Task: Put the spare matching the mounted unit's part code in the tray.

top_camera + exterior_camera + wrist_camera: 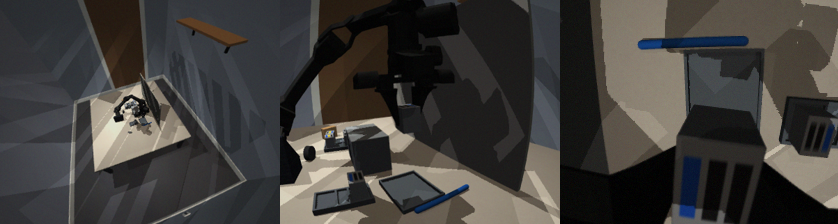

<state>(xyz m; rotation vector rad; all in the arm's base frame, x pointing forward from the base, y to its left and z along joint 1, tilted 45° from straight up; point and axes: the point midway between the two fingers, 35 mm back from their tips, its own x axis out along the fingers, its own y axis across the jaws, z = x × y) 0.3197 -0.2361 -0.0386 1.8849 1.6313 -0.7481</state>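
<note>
Right now the dark tray is 150 mm below my gripper tip. Also, from my gripper tip: blue pen (40 mm ahead, 70 mm to the right, 150 mm below); grey spare block (20 mm above); dark rack (150 mm behind, 20 mm to the left, 150 mm below).
</note>
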